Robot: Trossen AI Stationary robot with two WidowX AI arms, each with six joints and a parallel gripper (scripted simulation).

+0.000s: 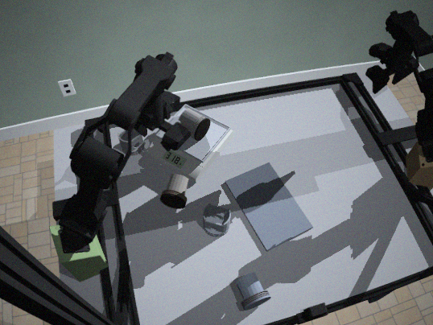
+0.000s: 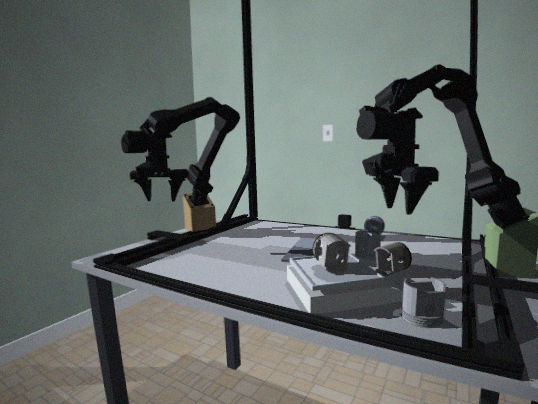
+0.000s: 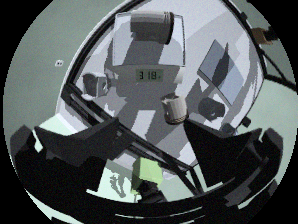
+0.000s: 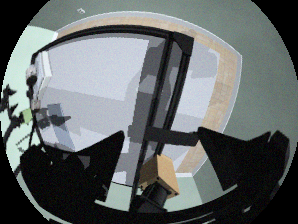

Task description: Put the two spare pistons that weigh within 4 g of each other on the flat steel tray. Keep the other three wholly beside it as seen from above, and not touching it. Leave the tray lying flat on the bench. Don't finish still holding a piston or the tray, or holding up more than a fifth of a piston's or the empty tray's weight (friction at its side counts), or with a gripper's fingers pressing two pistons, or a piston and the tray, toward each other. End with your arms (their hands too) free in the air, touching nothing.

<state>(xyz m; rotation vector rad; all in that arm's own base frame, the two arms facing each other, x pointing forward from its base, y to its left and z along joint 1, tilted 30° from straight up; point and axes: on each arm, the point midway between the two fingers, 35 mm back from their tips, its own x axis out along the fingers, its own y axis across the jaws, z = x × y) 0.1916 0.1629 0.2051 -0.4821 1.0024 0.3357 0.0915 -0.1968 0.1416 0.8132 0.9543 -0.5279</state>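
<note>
Right now my left hand is 160 mm above the white scale, 120 mm to the left of it and 100 mm short of it. From my left hand the other things lie so: flat steel tray 270 mm to the right, 200 mm below, 160 mm behind.
</note>
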